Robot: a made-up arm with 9 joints. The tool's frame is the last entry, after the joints.
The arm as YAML. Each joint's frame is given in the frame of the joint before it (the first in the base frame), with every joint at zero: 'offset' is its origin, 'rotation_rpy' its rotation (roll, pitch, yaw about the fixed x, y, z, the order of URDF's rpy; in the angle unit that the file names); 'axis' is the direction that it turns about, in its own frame. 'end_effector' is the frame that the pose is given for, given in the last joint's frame.
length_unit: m
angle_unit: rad
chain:
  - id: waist
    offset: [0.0, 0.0, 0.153]
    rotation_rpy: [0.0, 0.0, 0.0]
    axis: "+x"
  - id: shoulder
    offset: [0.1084, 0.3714, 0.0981]
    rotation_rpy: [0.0, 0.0, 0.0]
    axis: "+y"
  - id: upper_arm
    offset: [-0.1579, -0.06, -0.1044]
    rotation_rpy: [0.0, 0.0, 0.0]
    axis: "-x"
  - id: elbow
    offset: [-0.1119, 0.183, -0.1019]
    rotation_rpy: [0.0, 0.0, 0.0]
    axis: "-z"
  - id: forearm
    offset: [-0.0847, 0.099, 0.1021]
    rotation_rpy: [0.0, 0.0, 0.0]
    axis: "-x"
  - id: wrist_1
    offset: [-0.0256, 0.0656, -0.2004]
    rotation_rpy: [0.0, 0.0, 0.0]
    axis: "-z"
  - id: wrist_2
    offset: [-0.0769, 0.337, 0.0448]
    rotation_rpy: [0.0, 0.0, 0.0]
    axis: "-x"
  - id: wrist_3
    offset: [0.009, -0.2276, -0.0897]
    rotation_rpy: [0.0, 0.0, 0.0]
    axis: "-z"
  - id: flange
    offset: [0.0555, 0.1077, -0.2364]
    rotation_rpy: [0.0, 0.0, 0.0]
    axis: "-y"
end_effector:
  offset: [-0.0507, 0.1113, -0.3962]
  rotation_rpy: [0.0, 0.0, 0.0]
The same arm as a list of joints. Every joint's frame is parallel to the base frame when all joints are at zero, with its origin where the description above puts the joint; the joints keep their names.
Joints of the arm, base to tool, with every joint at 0 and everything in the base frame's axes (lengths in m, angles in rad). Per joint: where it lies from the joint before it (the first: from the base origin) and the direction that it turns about. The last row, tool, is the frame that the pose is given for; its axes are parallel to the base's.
waist: axis 1 0 0 offset 0 0 0.153
shoulder: axis 0 1 0 offset 0.1084 0.3714 0.0981
upper_arm: axis -1 0 0 offset -0.1579 -0.06 -0.1044
elbow: axis 0 0 -1 offset -0.1119 0.183 -0.1019
forearm: axis -1 0 0 offset -0.0847 0.099 0.1021
wrist_1: axis 0 0 -1 offset -0.0256 0.0656 -0.2004
wrist_2: axis -1 0 0 offset -0.0769 0.337 0.0448
wrist_3: axis 0 0 -1 offset 0.009 -0.2276 -0.0897
flange: axis 0 -1 0 offset 0.0555 0.1077 -0.2364
tool: offset -0.0507 0.1113 -0.3962

